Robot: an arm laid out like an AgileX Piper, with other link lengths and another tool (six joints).
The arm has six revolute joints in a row. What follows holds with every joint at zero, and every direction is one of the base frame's. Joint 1 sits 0.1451 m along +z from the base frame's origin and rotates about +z. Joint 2 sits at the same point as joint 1 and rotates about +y. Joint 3 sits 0.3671 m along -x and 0.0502 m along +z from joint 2 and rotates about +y. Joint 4 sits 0.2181 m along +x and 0.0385 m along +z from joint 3 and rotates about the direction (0.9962, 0, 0.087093). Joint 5 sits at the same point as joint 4 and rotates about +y. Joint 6 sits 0.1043 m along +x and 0.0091 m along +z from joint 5 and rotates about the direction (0.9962, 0, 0.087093). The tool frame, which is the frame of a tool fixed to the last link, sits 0.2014 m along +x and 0.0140 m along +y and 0.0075 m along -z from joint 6; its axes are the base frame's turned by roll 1.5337, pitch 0.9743 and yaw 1.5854 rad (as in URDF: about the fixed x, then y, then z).
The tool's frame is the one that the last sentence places.
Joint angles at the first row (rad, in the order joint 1, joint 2, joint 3, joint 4, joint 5, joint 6):
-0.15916 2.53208 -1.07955 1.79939 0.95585 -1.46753
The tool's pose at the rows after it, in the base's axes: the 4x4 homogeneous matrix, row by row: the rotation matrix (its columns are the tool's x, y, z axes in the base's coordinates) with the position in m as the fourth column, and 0 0 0 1 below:
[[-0.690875 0.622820 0.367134 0.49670], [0.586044 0.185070 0.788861 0.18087], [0.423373 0.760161 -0.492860 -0.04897], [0 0 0 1]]
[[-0.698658 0.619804 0.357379 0.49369], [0.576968 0.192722 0.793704 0.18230], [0.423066 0.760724 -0.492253 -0.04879], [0 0 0 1]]
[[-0.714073 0.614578 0.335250 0.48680], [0.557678 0.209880 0.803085 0.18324], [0.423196 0.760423 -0.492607 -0.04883], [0 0 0 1]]
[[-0.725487 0.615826 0.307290 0.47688], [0.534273 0.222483 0.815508 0.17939], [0.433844 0.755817 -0.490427 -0.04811], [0 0 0 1]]
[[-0.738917 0.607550 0.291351 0.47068], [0.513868 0.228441 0.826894 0.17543], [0.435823 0.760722 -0.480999 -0.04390], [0 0 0 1]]
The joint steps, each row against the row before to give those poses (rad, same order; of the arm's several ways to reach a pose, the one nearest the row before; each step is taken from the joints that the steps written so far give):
-0.00001 -0.00001 -0.00002 -0.00003 0.00207 0.00004
0.00001 0.00001 0.00000 -0.01241 0.00321 -0.00002
-0.00457 0.00000 -0.00104 -0.03323 0.00583 0.00317
-0.01939 0.00001 -0.00002 -0.05478 0.01268 0.01562
-0.01893 -0.00338 0.00001 -0.03983 0.01856 0.00358

